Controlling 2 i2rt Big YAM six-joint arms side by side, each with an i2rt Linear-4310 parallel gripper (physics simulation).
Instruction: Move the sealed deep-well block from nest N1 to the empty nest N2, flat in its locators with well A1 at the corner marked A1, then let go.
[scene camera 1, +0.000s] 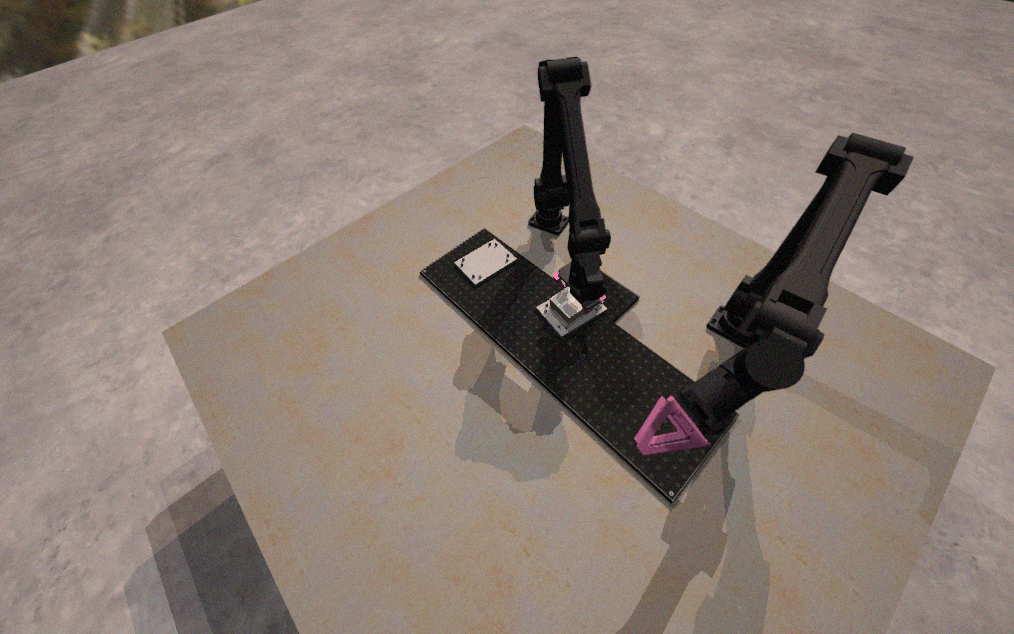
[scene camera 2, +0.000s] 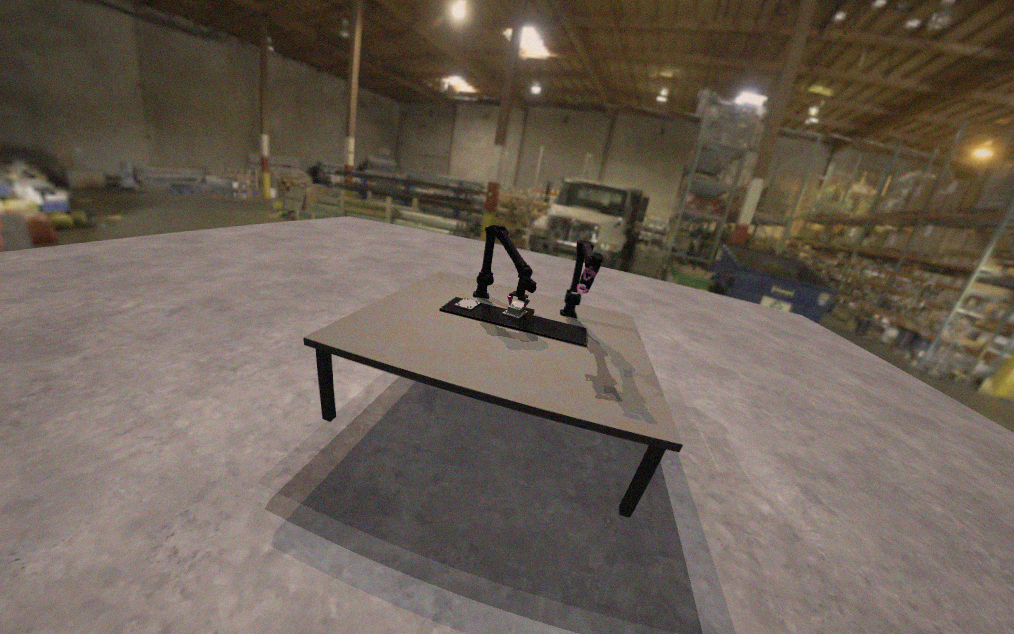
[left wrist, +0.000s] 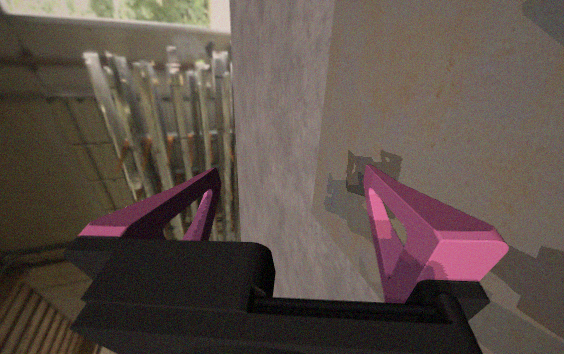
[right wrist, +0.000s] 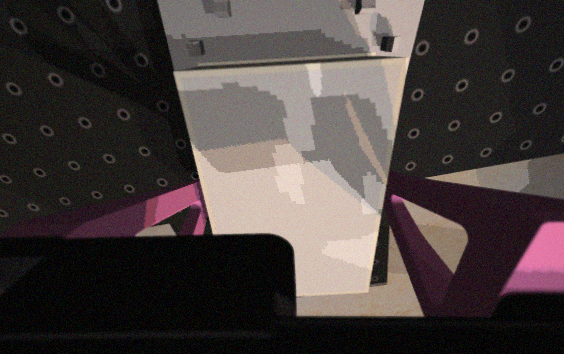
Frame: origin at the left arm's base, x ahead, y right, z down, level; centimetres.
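Seen in the pictures: left gripper, fingertip midpoint: (scene camera 1: 638, 446) (scene camera 2: 581, 287) (left wrist: 289, 174); right gripper, fingertip midpoint: (scene camera 1: 576, 300) (scene camera 2: 516, 308) (right wrist: 293, 185); left arm's base, origin of the base link: (scene camera 1: 732, 328) (scene camera 2: 568, 314); right arm's base, origin of the base link: (scene camera 1: 548, 222) (scene camera 2: 480, 295).
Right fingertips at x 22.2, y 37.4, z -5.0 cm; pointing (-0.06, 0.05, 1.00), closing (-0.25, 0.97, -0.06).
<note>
Pixels of each thing's middle, then the offset from my right fingertips to it. Level surfaces: height alone.
- pale deep-well block, body centre: (right wrist: 292, 188) (scene camera 1: 576, 300) (scene camera 2: 516, 308) dx -0.1, dy -0.1, dz -0.1 cm
- middle nest plate, body centre: (right wrist: 292, 143) (scene camera 1: 571, 308) (scene camera 2: 515, 312) dx +1.2, dy +0.5, dz +2.6 cm
- long black perforated board, its level: dz +3.7 cm
- table, its level: dz +5.0 cm
The pale deep-well block (scene camera 1: 566, 304) (right wrist: 300, 215) sits at the middle nest plate (scene camera 1: 590, 317) (right wrist: 280, 17). Some locators show beyond its far edge in the right wrist view; whether it is fully seated is unclear. My right gripper (scene camera 1: 579, 287) (scene camera 2: 518, 299) (right wrist: 293, 185) is open, pointing down, one pink finger on each side of the block, close to its walls. The other nest plate (scene camera 1: 486, 261) (scene camera 2: 468, 303), at the upper left in scene camera 1, is empty. Nest labels and the A1 mark cannot be read. My left gripper (scene camera 1: 644, 446) (left wrist: 289, 174) is open and empty.
Both nest plates stand on a long black perforated board (scene camera 1: 620, 373) (scene camera 2: 557, 326) on the table (scene camera 1: 336, 388) (scene camera 2: 448, 358). The left gripper hangs above the board's lower right end in scene camera 1, away from the block. Arm shadows cross the table.
</note>
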